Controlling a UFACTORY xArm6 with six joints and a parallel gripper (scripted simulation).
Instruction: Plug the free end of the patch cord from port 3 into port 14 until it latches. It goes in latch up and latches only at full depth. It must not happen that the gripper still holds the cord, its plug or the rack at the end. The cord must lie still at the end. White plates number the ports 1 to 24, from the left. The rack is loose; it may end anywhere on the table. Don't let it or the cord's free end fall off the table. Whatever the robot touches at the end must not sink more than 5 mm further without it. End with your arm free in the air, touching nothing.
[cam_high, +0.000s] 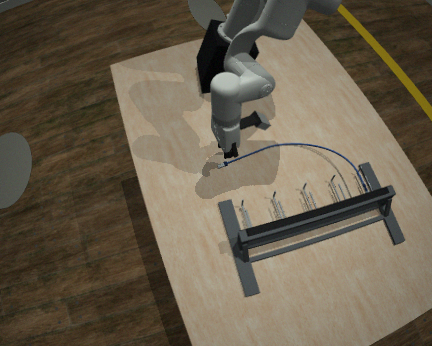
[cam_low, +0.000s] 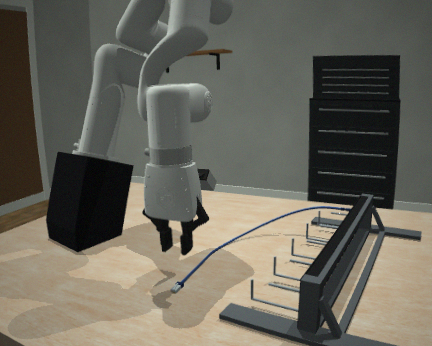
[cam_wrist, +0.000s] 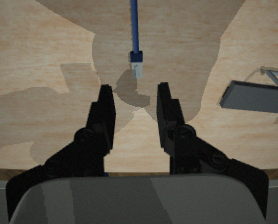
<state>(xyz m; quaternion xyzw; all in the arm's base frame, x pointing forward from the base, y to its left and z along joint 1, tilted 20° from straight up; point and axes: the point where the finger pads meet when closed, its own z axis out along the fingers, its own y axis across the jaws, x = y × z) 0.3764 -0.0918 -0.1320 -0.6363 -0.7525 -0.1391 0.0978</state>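
The plug is 20 mm to the right of my hand and 90 mm below it.
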